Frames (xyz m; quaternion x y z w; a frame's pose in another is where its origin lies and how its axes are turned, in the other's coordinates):
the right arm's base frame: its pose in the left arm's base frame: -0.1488 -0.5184 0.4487 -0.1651 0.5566 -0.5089 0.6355
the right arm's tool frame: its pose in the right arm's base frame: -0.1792 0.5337 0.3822 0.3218 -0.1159 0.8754 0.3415
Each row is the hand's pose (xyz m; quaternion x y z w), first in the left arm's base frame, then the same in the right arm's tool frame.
Working: the left arm's base frame: its pose in the right arm's tool frame: -0.3029 -0.0676 -0.5055 -0.5764 -0.0972 -0.2226 0.7802

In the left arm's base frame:
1: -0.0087 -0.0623 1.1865 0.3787 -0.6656 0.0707 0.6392
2: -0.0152 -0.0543 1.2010 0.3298 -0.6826 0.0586 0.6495
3: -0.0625 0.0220 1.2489 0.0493 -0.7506 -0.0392 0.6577
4: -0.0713 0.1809 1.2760 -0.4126 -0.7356 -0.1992 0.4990
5: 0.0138 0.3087 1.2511 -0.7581 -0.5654 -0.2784 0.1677
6: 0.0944 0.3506 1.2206 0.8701 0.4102 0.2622 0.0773
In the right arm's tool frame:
1: -0.2147 1.0383 -0.0801 -0.2280 -0.6250 0.3334 0.6680
2: -0.2152 1.0554 -0.0851 -0.2747 -0.6353 0.3267 0.6436
3: -0.2169 1.1297 -0.1545 -0.5039 -0.6831 0.2605 0.4599
4: -0.1488 1.1949 -0.2856 -0.7539 -0.6454 0.1174 0.0357
5: -0.0177 1.1816 -0.3682 0.7869 0.4492 0.0023 0.4231
6: 0.0695 1.1438 -0.3808 0.7001 0.2700 0.0355 0.6601

